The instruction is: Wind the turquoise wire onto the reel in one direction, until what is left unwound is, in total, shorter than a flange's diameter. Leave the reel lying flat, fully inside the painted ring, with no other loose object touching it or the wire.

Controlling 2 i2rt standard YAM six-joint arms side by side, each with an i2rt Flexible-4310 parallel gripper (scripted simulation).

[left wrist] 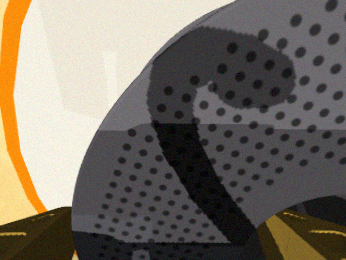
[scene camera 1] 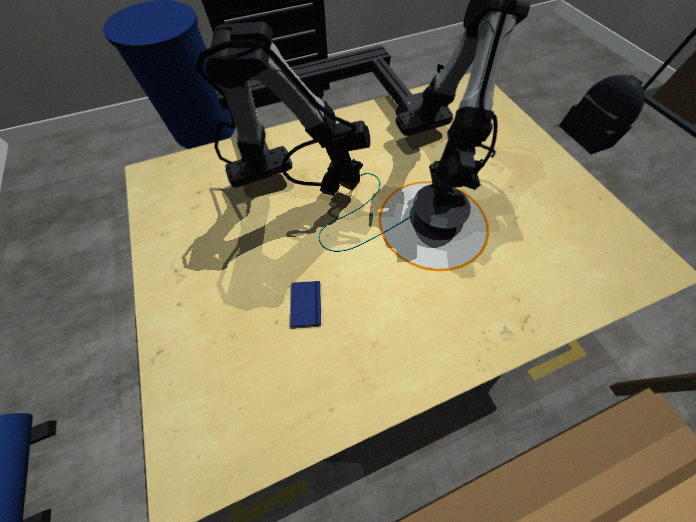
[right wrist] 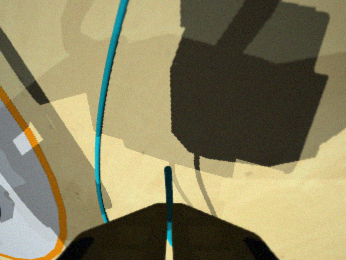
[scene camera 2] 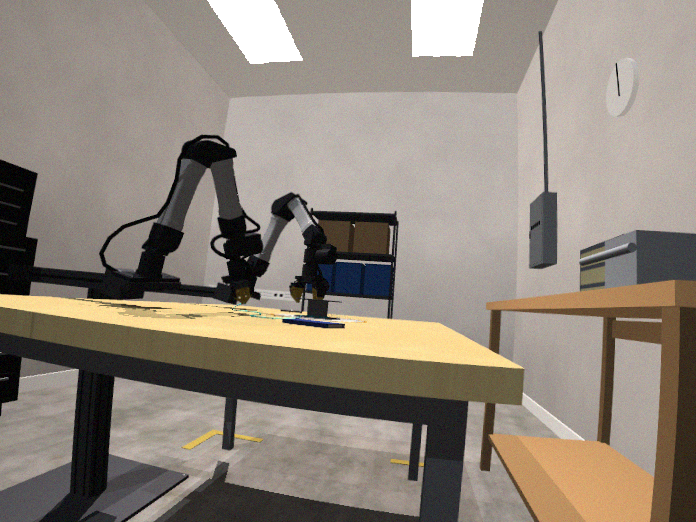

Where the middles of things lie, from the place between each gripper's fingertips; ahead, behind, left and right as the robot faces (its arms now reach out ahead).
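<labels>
The dark grey reel [scene camera 1: 424, 202] is 20 mm below my left hand [scene camera 1: 436, 195], 50 mm ahead of it and 20 mm to the right of it. From my left hand, the blue notebook [scene camera 1: 305, 296] is 50 mm below, 170 mm ahead and 500 mm to the right. Going by its middle, the dark grey reel is nearer to my left hand than to my right gripper.
My right gripper [scene camera 1: 352, 189] is 1 cm above the dark grey reel, 22 cm to the right of it and 19 cm short of it. Counted from my right hand, the blue notebook is 3 cm below, 31 cm ahead and 26 cm to the right.
</labels>
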